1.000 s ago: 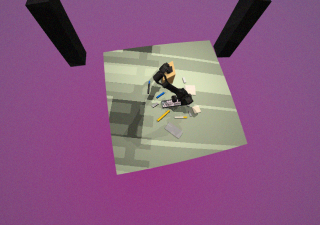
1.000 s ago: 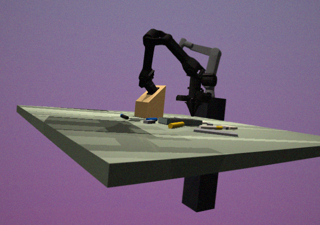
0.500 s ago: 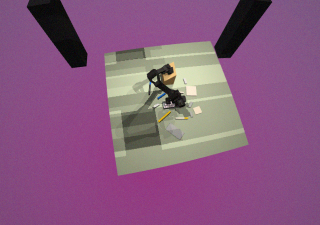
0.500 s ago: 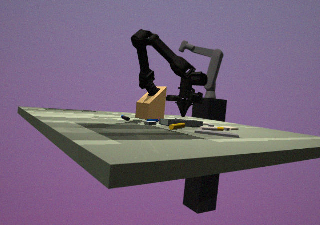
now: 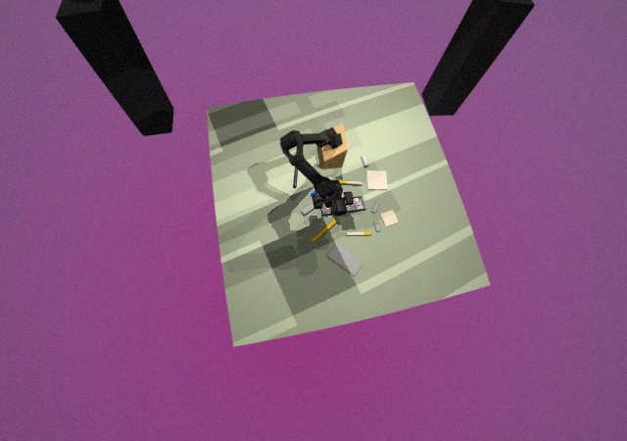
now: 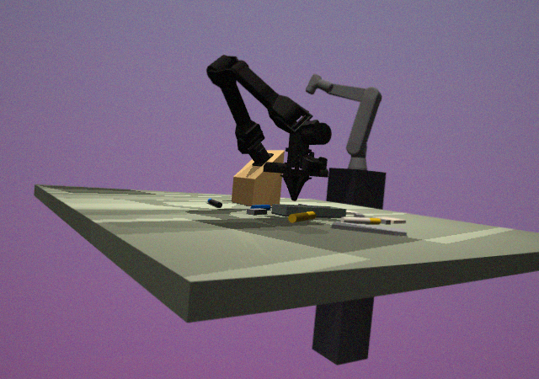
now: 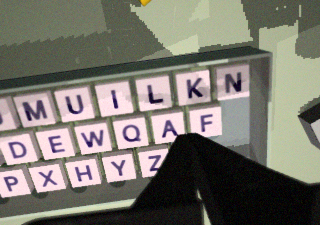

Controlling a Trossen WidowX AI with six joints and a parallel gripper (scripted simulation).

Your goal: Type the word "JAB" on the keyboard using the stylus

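My gripper tip is 12 cm past the blue stylus, 1 cm to the left of it and 3 cm above it. Also, from my gripper tip: grey sheet: 26 cm ahead, 4 cm to the left, 4 cm below; stylus tip: 14 cm behind, 1 cm to the left, 3 cm below; yellow marker: 11 cm ahead, 4 cm to the right, 3 cm below.
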